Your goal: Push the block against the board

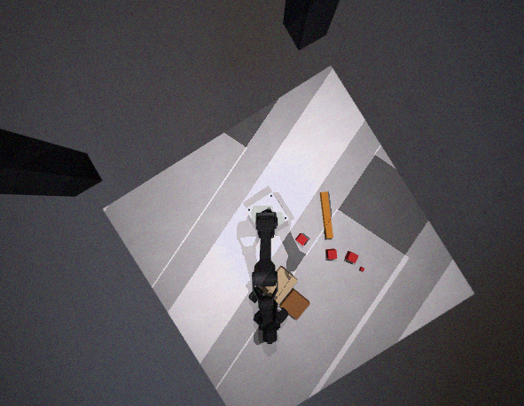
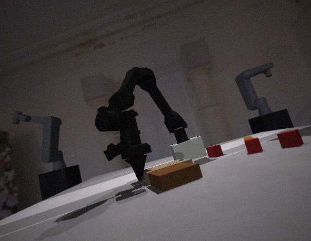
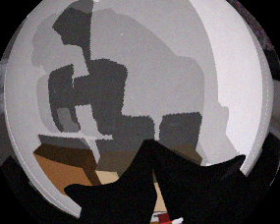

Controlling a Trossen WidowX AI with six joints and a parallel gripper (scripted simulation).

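My gripper tip is 3 cm past the board, 8 cm to the right of it and 1 cm below it. Also, from my gripper tip: long orange bar: 21 cm behind, 44 cm to the left, 1 cm above; tiny red piece: 10 cm ahead, 46 cm to the left; brown square block: 8 cm ahead, 10 cm to the left, 1 cm above.
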